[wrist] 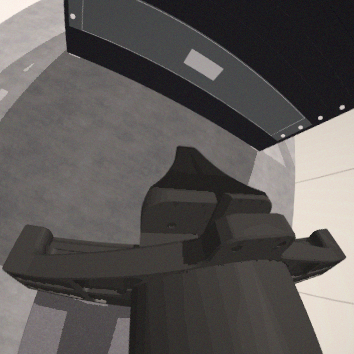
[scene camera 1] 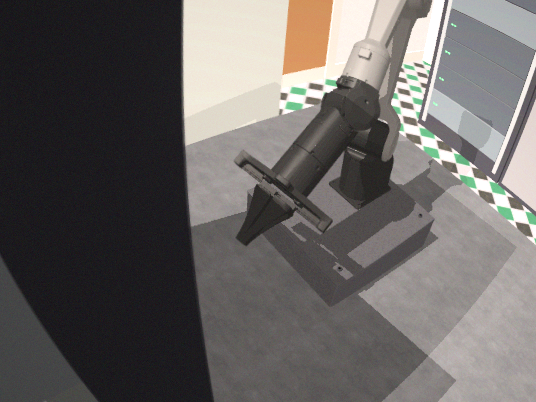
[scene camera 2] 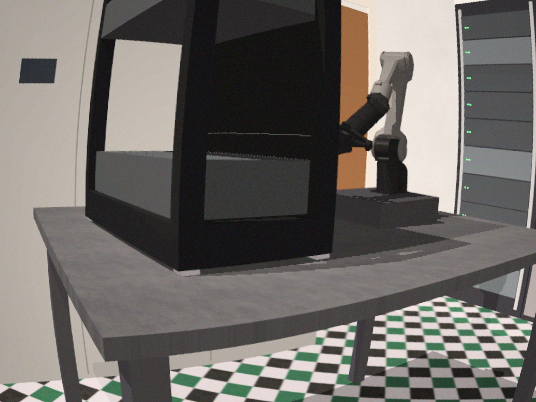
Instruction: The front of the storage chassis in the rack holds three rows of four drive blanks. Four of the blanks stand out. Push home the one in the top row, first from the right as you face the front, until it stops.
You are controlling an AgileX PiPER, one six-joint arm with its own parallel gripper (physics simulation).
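The black rack (scene camera 1: 100, 150) (scene camera 2: 192, 150) (wrist: 165, 82) stands on the table. The drive blanks do not show in any view. In scene camera 2 a grey box (scene camera 2: 255, 187) sits low in the rack, and part of another grey unit (scene camera 2: 150, 17) shows at the top. The wrist view shows a plain grey front panel (wrist: 150, 35) with a pale label (wrist: 203, 65) at the rack's bottom. My gripper (scene camera 1: 242, 241) (wrist: 183, 157) is shut and empty, its fingers together. It is above the table in front of the rack, apart from it. In scene camera 2 the rack's post hides its tips.
The arm's base block (scene camera 1: 390, 245) (scene camera 2: 405, 212) stands on the table (scene camera 1: 280, 325) (scene camera 2: 240, 300). Another cabinet with green lights (scene camera 1: 480, 65) (scene camera 2: 495, 115) stands on the chequered floor behind the arm. An orange panel (scene camera 1: 307, 35) (scene camera 2: 354, 100) is at the wall.
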